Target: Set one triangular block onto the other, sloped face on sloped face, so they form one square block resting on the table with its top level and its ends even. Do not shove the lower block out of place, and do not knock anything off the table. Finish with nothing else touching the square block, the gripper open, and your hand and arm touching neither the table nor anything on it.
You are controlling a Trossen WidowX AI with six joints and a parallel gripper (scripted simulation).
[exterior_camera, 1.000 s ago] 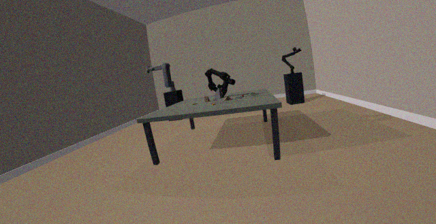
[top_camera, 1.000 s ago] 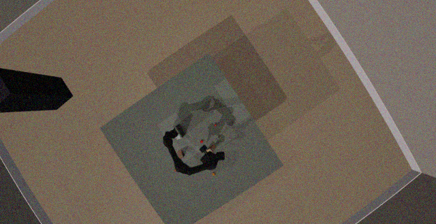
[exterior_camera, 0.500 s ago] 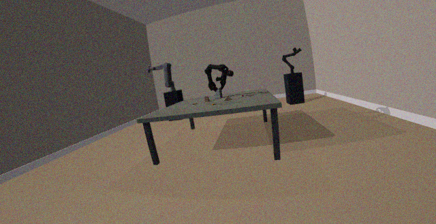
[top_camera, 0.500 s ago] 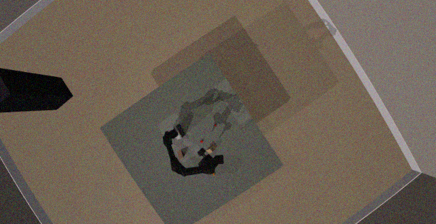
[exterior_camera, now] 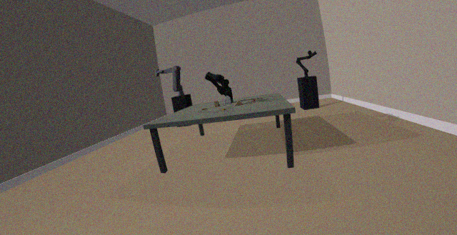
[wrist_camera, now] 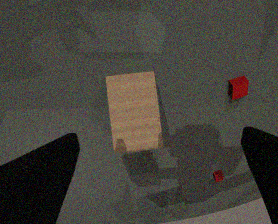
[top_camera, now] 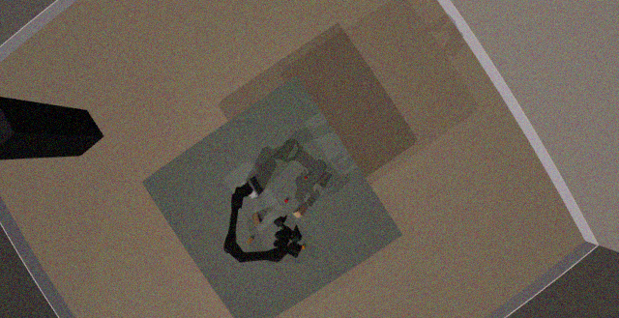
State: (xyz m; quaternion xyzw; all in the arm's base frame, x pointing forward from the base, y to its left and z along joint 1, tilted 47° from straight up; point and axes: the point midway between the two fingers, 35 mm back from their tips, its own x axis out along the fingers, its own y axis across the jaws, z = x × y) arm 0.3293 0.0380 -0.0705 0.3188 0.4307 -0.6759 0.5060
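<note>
The triangular block lies 1 cm ahead of my gripper tip, 6 cm to the left of it and 6 cm below it.
</note>
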